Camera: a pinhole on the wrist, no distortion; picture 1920 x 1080 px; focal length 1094.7 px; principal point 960.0 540.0 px. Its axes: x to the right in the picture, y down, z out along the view. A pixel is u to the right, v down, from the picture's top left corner.
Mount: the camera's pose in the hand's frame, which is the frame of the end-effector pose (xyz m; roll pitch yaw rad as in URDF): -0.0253 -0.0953 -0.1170 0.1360 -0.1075 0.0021
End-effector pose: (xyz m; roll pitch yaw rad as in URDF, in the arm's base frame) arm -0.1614 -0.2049 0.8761 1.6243 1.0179 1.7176
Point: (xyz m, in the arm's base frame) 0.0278 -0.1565 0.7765
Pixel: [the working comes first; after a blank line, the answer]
In the camera's frame: 0.1537 0.1101 0.2858

1549 962
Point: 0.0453 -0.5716 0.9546
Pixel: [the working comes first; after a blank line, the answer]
In the camera's frame: -0.2165 -0.1454 0.3311

244 59
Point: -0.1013 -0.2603 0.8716
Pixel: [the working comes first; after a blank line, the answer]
In the camera's frame: 0.0142 0.0644 0.1635

1055 971
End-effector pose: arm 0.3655 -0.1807 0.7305 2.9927 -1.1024 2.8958
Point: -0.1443 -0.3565 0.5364
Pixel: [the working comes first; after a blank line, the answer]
In the camera's frame: 0.1151 -0.1919 0.5808

1177 178
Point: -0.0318 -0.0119 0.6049
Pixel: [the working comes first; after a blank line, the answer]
In the camera's frame: 0.1653 0.1695 0.5266

1304 892
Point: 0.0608 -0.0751 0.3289
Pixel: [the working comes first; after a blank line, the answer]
In the camera's frame: -0.1242 0.1352 0.5878

729 792
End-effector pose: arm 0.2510 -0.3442 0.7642 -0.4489 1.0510 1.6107
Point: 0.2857 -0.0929 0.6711
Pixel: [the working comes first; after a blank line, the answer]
In the camera's frame: 0.2557 0.0113 0.2256

outside the picture
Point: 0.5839 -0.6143 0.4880
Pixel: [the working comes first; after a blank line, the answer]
In the camera's frame: 0.0841 -0.0798 -0.3715

behind the camera
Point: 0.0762 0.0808 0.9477
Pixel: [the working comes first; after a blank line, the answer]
In the camera's frame: 0.1450 0.1151 0.5827

1232 756
